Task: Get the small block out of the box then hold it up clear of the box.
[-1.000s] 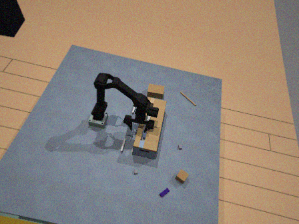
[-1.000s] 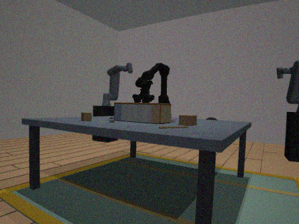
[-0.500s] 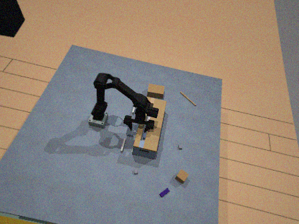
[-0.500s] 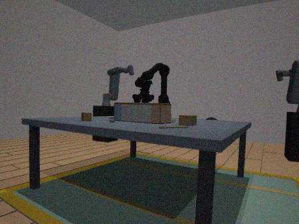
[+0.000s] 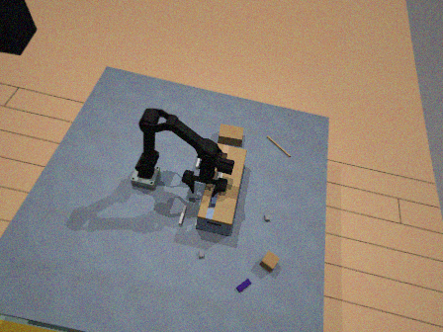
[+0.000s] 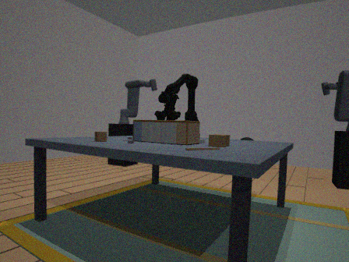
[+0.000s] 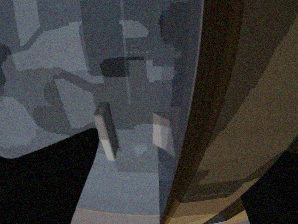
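The blue block is 6 cm ahead of my gripper tip and 3 cm to the right of it. The rest, counted from my gripper tip: tan cube 31 cm ahead, 23 cm to the right, 6 cm below; purple piece 33 cm to the right, 21 cm ahead, 8 cm below; long box 6 cm to the left, 5 cm ahead, 2 cm below.
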